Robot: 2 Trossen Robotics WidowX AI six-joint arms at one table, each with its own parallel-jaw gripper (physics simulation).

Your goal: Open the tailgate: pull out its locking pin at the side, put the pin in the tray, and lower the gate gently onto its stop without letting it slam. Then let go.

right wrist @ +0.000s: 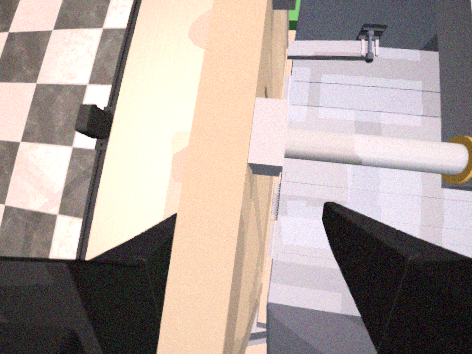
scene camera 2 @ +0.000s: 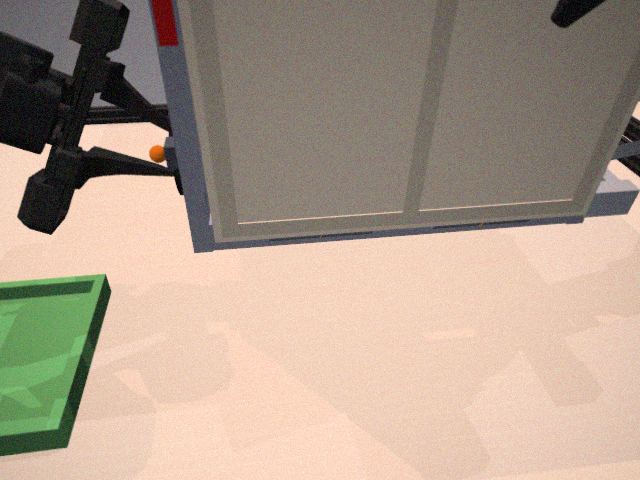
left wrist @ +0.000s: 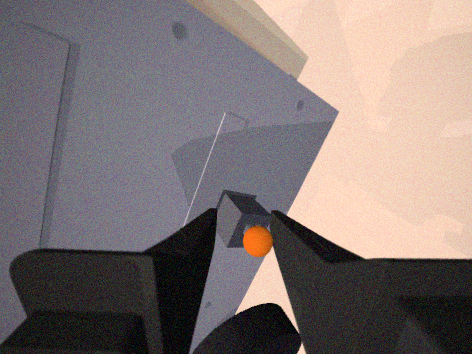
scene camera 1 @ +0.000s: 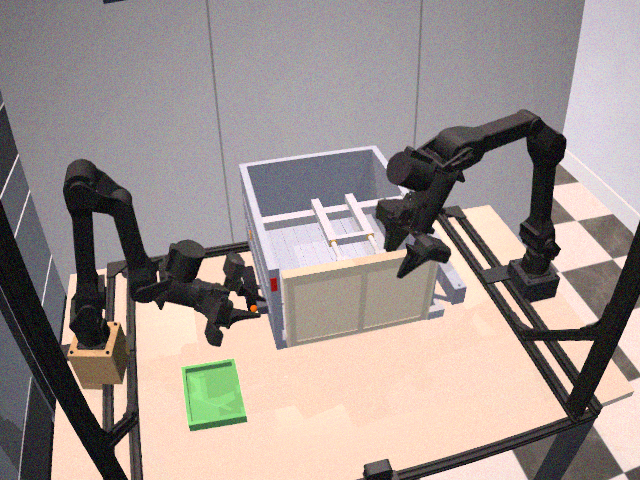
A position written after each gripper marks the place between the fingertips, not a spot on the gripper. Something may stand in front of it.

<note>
In view: the left gripper (scene camera 2: 181,155), the right gripper (scene camera 1: 391,269), a locking pin (left wrist: 258,241) and a beige tailgate (scene camera 2: 333,125).
The left gripper is seen too in the left wrist view (left wrist: 243,216) and in scene camera 1 (scene camera 1: 263,308). The right gripper shows as well in the right wrist view (right wrist: 261,211). The beige tailgate shows as well in the right wrist view (right wrist: 215,281), in the left wrist view (left wrist: 260,32) and in scene camera 1 (scene camera 1: 323,302).
</note>
